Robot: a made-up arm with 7 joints. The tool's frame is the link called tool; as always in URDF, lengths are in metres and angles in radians. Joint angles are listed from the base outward.
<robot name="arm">
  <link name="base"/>
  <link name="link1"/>
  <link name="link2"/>
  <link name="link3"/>
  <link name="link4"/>
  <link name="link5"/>
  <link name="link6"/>
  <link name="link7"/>
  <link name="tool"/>
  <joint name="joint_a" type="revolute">
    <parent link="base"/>
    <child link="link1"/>
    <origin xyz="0 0 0.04" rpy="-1.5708 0 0"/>
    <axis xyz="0 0 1"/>
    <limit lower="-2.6" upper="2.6"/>
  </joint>
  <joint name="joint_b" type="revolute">
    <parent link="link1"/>
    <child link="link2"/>
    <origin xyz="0.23 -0.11 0.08" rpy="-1.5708 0 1.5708"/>
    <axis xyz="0 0 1"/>
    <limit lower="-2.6" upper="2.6"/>
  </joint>
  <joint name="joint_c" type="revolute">
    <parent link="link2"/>
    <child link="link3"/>
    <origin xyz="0.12 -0.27 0.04" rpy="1.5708 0 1.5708"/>
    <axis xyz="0 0 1"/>
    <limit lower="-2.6" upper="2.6"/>
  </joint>
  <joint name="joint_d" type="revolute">
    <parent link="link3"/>
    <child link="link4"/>
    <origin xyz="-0.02 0.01 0.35" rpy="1.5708 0 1.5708"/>
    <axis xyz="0 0 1"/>
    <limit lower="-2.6" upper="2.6"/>
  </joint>
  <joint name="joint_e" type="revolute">
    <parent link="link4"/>
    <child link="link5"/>
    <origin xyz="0.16 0.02 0.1" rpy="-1.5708 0 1.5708"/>
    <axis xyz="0 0 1"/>
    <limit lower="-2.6" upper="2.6"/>
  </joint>
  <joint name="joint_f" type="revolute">
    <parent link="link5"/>
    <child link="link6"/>
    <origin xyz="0.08 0.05 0.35" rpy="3.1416 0 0"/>
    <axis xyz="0 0 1"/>
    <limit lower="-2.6" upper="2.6"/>
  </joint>
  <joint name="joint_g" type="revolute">
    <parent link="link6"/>
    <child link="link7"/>
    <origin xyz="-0.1 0.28 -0.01" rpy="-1.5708 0 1.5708"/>
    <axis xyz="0 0 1"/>
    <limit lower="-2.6" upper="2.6"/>
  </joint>
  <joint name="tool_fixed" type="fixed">
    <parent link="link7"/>
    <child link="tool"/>
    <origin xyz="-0.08 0.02 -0.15" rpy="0 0 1.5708"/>
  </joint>
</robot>
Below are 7 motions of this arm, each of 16 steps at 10 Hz.
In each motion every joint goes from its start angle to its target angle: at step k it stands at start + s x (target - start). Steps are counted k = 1, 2, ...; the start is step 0. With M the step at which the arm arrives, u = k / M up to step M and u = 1 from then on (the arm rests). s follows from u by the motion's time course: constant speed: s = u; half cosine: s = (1 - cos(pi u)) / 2; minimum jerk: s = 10 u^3 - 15 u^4 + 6 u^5.
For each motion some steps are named. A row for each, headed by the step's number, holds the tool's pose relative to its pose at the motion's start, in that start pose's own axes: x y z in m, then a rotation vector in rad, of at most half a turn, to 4 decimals.
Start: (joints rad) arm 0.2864 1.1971 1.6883 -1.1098 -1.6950 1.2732 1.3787
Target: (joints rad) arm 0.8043 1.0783 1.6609 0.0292 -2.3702 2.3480 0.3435
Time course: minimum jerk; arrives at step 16
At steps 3, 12, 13, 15, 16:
3: 0.0088 0.0036 0.0172 0.0248 0.1201 -0.0599
12: 0.3206 -0.0346 -0.0339 -0.2961 2.1047 -0.1870
13: 0.3326 -0.0330 -0.0614 -0.3495 2.1909 -0.1093
15: 0.3409 -0.0301 -0.0861 -0.3951 2.2552 -0.0343
16: 0.3413 -0.0299 -0.0873 -0.3973 2.2581 -0.0305

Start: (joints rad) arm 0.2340 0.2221 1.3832 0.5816 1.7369 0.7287 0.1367
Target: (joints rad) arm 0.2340 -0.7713 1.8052 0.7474 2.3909 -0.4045 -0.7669
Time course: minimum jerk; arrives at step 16
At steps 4, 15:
4: -0.0238 0.0445 -0.0096 0.1739 -0.0183 -0.1892
15: 0.1119 0.4770 0.0682 1.6628 -0.1390 -1.4607

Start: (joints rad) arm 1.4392 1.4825 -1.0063 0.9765 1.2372 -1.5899 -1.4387
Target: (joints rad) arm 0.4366 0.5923 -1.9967 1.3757 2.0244 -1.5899 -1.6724
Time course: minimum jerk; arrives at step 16
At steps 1, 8, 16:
1: -0.0005 0.0012 -0.0012 -0.0020 0.0025 0.0010
8: -0.1882 0.1017 -0.2456 -0.6285 0.4261 -0.0458
16: -0.4388 -0.0486 -0.3454 -1.1916 0.5440 -0.7415

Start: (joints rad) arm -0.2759 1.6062 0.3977 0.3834 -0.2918 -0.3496 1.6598
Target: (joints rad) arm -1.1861 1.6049 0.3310 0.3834 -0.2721 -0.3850 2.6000
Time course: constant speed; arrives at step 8
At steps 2, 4, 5, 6, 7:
2: -0.0743 0.0376 0.0101 0.0089 0.0671 0.0405
4: -0.1397 0.0885 0.0272 0.0308 0.1316 0.0806
5: -0.1682 0.1184 0.0382 0.0464 0.1622 0.1003
6: -0.1933 0.1508 0.0506 0.0650 0.1914 0.1198
7: -0.2148 0.1854 0.0644 0.0865 0.2188 0.1390

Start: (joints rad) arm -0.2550 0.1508 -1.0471 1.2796 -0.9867 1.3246 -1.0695
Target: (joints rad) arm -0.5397 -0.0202 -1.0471 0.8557 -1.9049 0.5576 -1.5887
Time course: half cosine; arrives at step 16
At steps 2, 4, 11, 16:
2: 0.0002 0.0064 0.0012 0.0022 -0.0115 -0.0196
4: 0.0018 0.0245 0.0047 0.0097 -0.0439 -0.0754
11: 0.0375 0.1178 0.0292 0.0855 -0.2256 -0.4037
16: 0.0596 0.1452 0.0422 0.1256 -0.2858 -0.5197

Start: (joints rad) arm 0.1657 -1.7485 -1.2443 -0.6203 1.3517 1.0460 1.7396
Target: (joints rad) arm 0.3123 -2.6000 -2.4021 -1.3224 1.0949 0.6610 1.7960
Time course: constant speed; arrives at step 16
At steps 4, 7, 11, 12, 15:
4: 0.0482 -0.0942 0.1157 0.0502 0.1037 0.2253
7: 0.0828 -0.1372 0.2234 0.0778 0.2373 0.3470
11: 0.1248 -0.1535 0.3886 0.0966 0.4712 0.4282
12: 0.1348 -0.1497 0.4328 0.0975 0.5366 0.4322
15: 0.1645 -0.1177 0.5687 0.0894 0.7414 0.4031

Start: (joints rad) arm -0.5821 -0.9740 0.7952 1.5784 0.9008 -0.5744 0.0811
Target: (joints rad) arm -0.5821 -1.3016 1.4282 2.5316 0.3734 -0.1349 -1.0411
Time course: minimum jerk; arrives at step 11
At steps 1, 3, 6, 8, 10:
1: 0.0024 0.0006 0.0019 -0.0106 -0.0011 -0.0028
3: 0.0468 0.0163 0.0394 -0.2082 -0.0350 -0.0572
6: 0.1958 0.1656 0.1630 -0.8760 -0.3725 -0.2309
8: 0.2699 0.3185 0.1885 -1.1713 -0.7219 -0.2480
10: 0.2951 0.3901 0.1804 -1.2512 -0.8896 -0.2220

